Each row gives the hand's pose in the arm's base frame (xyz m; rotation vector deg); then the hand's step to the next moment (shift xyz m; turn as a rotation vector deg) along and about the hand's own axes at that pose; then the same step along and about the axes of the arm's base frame.
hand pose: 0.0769 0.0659 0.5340 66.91 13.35 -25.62
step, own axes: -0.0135 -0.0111 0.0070 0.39 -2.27 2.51
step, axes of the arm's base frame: -0.0174 -0.0071 -0.0011 -0.82 -3.12 -1.09
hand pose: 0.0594 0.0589 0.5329 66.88 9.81 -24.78
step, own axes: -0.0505 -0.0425 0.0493 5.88 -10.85 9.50
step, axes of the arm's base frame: -0.0678 -0.0467 0.0008 -0.04 -13.60 -7.58
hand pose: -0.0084 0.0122 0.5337 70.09 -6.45 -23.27
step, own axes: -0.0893 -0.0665 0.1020 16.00 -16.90 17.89
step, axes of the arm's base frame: -0.1291 -0.0770 -0.0148 5.32 -26.42 -11.64
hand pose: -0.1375 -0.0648 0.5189 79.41 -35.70 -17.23
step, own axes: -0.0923 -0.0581 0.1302 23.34 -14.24 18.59
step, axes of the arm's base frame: -0.1396 -0.0666 -0.0702 10.40 -30.52 -7.32
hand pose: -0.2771 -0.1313 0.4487 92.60 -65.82 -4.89
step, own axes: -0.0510 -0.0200 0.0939 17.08 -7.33 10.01
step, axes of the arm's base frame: -0.0689 -0.0324 -0.0777 7.77 -19.57 -1.51
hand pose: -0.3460 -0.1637 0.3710 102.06 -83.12 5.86
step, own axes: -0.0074 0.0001 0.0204 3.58 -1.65 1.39
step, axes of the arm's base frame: -0.0110 -0.0070 -0.0174 2.02 -3.66 0.09
